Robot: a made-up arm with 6 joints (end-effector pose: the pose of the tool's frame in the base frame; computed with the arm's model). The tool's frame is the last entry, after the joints.
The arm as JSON. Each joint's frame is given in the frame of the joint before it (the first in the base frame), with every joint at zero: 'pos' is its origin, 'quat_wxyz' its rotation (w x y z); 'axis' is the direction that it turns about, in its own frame. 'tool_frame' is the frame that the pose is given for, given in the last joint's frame.
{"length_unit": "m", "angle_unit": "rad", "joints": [
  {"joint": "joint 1", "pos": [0.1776, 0.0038, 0.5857], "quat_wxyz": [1.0, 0.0, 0.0, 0.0], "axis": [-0.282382, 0.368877, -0.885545]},
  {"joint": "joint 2", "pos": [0.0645, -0.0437, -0.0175], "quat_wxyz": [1.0, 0.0, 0.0, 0.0], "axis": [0.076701, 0.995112, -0.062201]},
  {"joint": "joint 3", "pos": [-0.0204, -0.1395, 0.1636], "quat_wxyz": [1.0, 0.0, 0.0, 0.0], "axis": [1.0, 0.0, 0.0]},
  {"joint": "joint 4", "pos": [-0.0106, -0.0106, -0.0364], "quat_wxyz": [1.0, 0.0, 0.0, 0.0], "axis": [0.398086, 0.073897, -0.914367]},
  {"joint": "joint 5", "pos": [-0.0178, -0.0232, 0.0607], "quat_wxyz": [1.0, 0.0, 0.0, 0.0], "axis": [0.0, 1.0, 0.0]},
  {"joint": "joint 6", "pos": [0.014, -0.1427, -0.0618], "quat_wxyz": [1.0, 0.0, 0.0, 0.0], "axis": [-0.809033, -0.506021, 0.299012]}
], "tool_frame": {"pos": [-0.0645, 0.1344, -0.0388], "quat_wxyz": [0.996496, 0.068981, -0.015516, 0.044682]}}
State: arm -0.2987 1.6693 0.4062 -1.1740 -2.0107 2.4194
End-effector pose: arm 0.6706 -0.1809 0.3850 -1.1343 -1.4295 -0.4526
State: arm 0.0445 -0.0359 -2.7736 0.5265 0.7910 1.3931
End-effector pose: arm -0.0347 -0.1533 0.8885 2.9334 -0.7381 0.1505
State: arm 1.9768 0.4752 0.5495 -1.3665 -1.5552 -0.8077
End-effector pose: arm 0.0958 -0.0835 0.8525 0.3662 -0.7501 -0.4292
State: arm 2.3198 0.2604 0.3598 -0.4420 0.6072 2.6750
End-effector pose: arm -0.1334 0.0899 0.8934 -1.0585 1.0900 0.5124
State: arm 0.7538 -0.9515 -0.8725 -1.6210 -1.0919 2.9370
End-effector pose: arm 0.2946 0.0571 0.7629 0.6856 1.3344 -1.3299
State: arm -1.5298 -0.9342 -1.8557 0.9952 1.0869 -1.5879
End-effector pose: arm 0.3145 -0.2746 0.5527 2.3466 0.1371 0.2214
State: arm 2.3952 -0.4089 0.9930 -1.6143 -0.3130 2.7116
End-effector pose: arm 0.2441 -0.1767 0.9509 2.5586 0.4067 -1.6633
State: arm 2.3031 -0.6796 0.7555 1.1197 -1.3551 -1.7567
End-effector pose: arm 0.1512 0.2871 0.7831 -0.0684 -2.1172 -0.8506
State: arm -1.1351 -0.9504 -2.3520 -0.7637 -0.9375 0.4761
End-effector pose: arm 0.2830 -0.2592 0.7186 -2.4059 -1.3694 0.4857
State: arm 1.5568 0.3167 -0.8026 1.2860 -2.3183 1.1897
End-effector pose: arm 0.1409 -0.0968 1.0939 2.6014 0.0487 -0.8544
